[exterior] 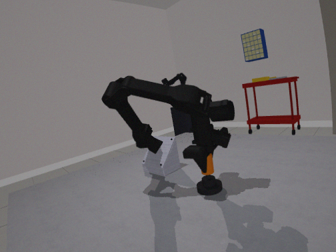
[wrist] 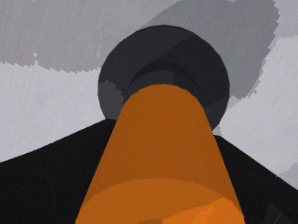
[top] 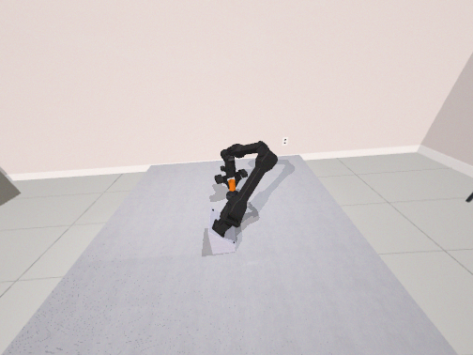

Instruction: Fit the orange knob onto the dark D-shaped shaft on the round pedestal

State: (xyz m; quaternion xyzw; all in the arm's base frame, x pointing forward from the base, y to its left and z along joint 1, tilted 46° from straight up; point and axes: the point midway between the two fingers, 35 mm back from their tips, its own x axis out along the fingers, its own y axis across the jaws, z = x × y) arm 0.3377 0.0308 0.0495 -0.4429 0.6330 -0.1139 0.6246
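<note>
Now: gripper tip 20 mm below the orange knob. Round my gripper tip: dark round pedestal (40 mm below).
</note>
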